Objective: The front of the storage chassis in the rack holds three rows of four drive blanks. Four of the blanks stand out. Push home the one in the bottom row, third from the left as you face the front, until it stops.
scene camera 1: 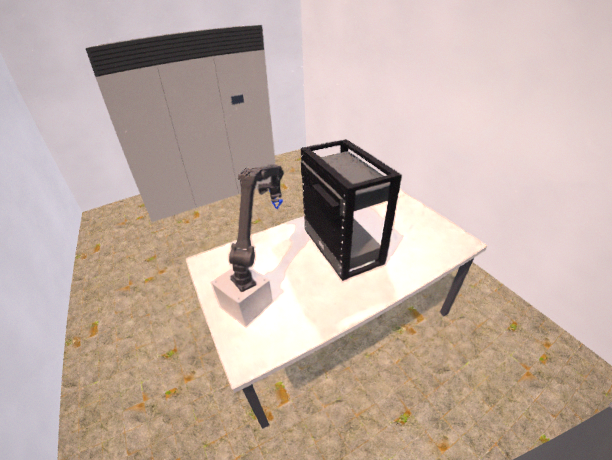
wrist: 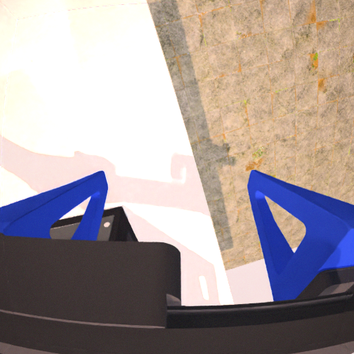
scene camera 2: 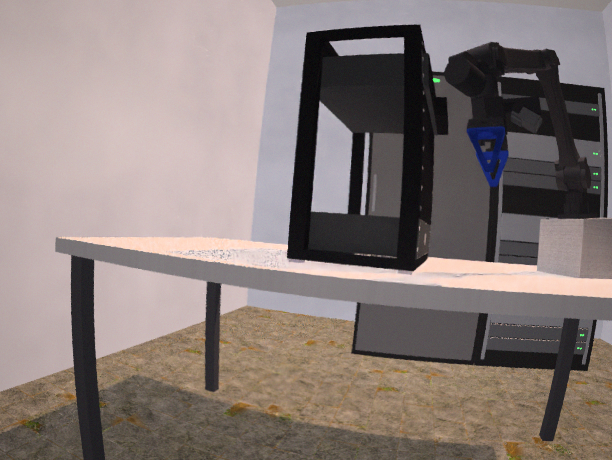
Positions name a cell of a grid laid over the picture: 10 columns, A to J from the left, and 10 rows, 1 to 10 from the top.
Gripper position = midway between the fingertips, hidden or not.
I see my gripper (scene camera 2: I4) and a black rack (scene camera 2: G3).
The black rack shows as well in scene camera 1 (scene camera 1: F5). My gripper is seen too in the wrist view (wrist: F6).
